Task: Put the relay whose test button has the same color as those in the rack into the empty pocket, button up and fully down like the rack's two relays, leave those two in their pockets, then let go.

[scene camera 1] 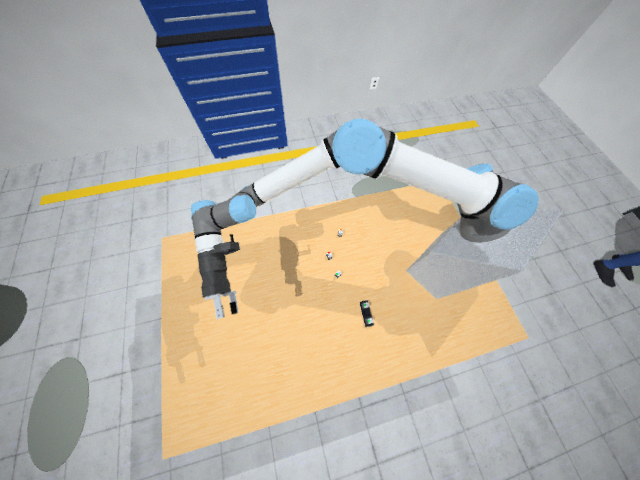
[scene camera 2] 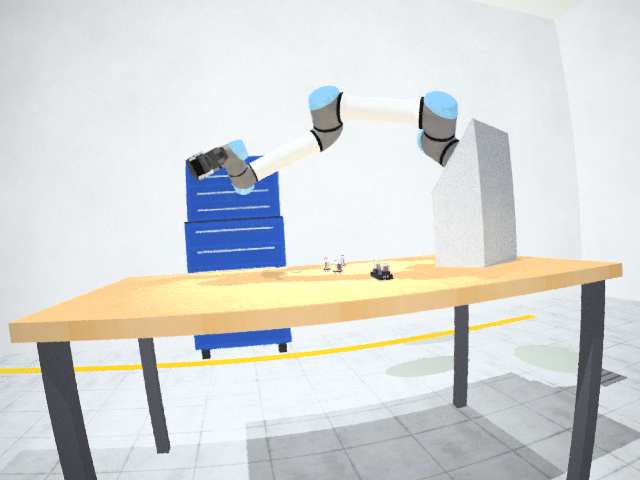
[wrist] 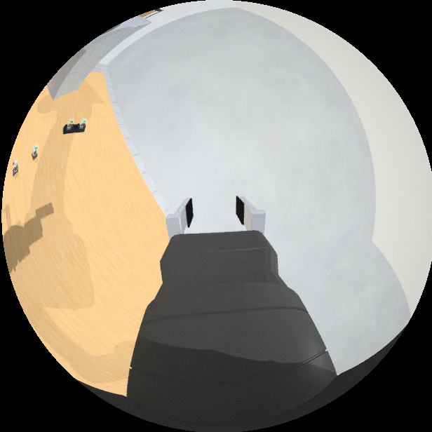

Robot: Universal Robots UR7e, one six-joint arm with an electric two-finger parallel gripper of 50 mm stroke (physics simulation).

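Frame: origin at the arm's base, x ahead, y left, z up, level; metres.
Where they show: gripper, fingertip midpoint: [scene camera 1: 228, 316] [scene camera 2: 203, 163]; arm's base, link origin: [scene camera 1: 485, 228] [scene camera 2: 470, 167].
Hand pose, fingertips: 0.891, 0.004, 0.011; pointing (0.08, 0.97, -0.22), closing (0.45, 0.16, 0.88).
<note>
Things, the pixels of their centre, and the offset from my fingertips, as dx, dy, dz. Level surfaces: height alone.
- black rack, body centre: [scene camera 2: 381, 273] [scene camera 1: 366, 313] -0.459, +0.115, -0.332
- relay with a green button, body centre: [scene camera 2: 337, 266] [scene camera 1: 338, 274] -0.402, -0.084, -0.322
- relay with a red button, body centre: [scene camera 2: 326, 264] [scene camera 1: 329, 255] -0.394, -0.181, -0.322
- third loose relay, body centre: [scene camera 2: 342, 261] [scene camera 1: 340, 232] -0.486, -0.275, -0.322
- wooden table, surface height: dz -0.344
My gripper [scene camera 1: 226, 308] [wrist: 214, 205] is open and empty, high above the left part of the table, far from the relays. The black rack [scene camera 1: 366, 313] [scene camera 2: 381, 275] [wrist: 74, 130] holds two upright relays with green buttons, near its ends in the scene camera 1 view; the pocket itself is too small to make out. A relay with a green button [scene camera 1: 338, 274] [scene camera 2: 337, 266] [wrist: 35, 153] stands loose on the table. A relay with a red button [scene camera 1: 329, 255] [scene camera 2: 326, 264] [wrist: 15, 168] stands near it. A third loose relay [scene camera 1: 340, 233] [scene camera 2: 342, 260] has an orange button.
The wooden table [scene camera 1: 248, 392] [scene camera 2: 206, 304] [wrist: 125, 260] carries the grey arm pedestal [scene camera 1: 444, 273] [scene camera 2: 460, 222] at its right. A blue drawer cabinet [scene camera 1: 232, 98] [scene camera 2: 235, 242] stands behind the table. The arm reaches high over the table from the pedestal.
</note>
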